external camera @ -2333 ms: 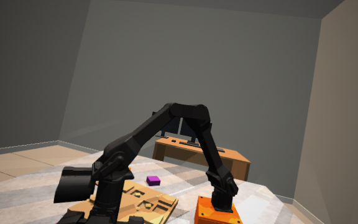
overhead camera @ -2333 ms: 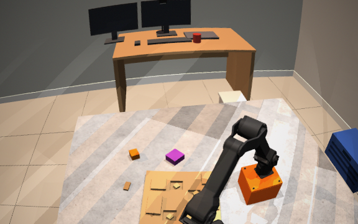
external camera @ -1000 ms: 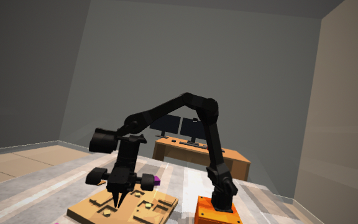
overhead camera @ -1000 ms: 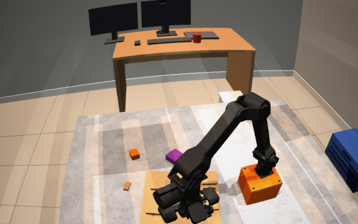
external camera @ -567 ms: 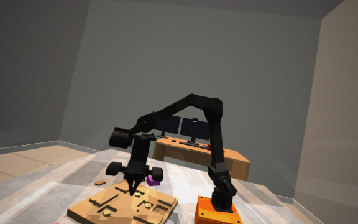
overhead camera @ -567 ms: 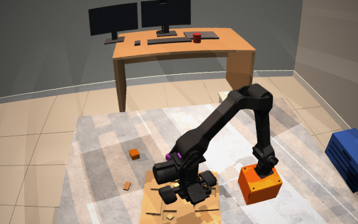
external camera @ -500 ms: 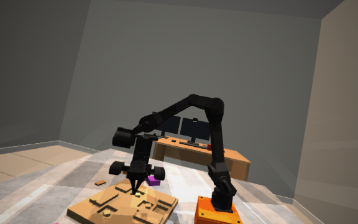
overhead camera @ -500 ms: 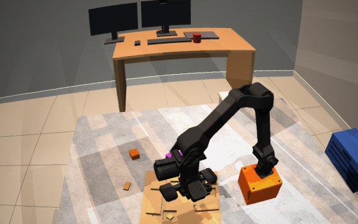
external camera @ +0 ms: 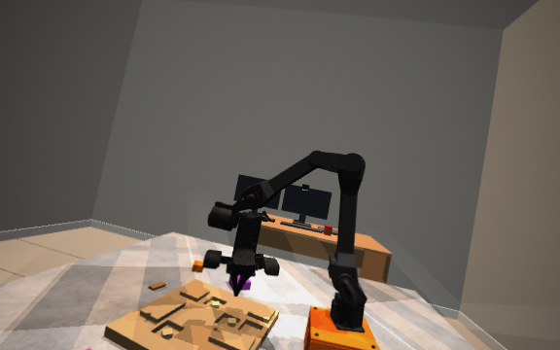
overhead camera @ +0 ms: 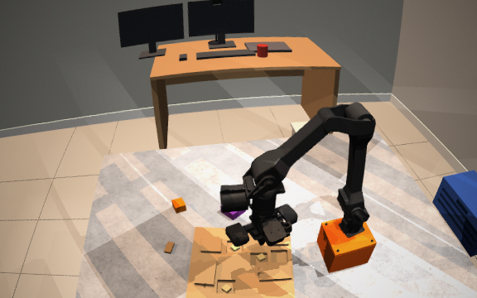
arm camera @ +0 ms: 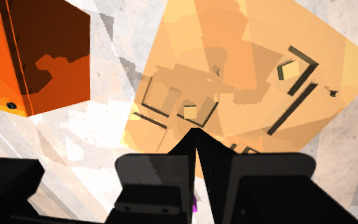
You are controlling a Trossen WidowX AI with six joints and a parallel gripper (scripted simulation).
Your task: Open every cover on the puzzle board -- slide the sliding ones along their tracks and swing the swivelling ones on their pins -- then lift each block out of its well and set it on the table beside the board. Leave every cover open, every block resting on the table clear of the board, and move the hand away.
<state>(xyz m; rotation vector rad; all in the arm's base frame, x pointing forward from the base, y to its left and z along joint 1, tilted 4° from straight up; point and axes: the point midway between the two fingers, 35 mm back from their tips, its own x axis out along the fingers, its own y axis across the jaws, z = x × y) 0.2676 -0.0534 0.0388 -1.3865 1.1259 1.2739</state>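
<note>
Right now my gripper tip is 5 cm short of the tan puzzle board, 1 cm to the left of it and 6 cm above it. Round my gripper tip: flat brown piece (25 cm ahead, 13 cm to the right, 8 cm below).
</note>
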